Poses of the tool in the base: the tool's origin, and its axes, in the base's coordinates. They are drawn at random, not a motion.
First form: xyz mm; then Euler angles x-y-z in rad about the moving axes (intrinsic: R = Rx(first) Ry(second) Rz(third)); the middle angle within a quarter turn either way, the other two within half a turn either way.
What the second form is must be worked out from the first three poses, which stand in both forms.
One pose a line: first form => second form
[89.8 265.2 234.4 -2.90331 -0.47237 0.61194] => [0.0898 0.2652 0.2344 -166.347 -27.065 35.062]
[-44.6 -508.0 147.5 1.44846 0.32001 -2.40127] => [-0.0446 -0.5080 0.1475 82.991 18.335 -137.583]
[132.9 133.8 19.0 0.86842 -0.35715 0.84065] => [0.1329 0.1338 0.0190 49.757 -20.463 48.166]
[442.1 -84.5 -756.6 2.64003 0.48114 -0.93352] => [0.4421 -0.0845 -0.7566 151.263 27.567 -53.487]
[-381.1 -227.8 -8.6 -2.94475 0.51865 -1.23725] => [-0.3811 -0.2278 -0.0086 -168.722 29.716 -70.889]
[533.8 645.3 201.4 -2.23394 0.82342 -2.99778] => [0.5338 0.6453 0.2014 -127.995 47.178 -171.760]
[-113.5 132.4 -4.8 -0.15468 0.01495 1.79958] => [-0.1135 0.1324 -0.0048 -8.863 0.857 103.108]
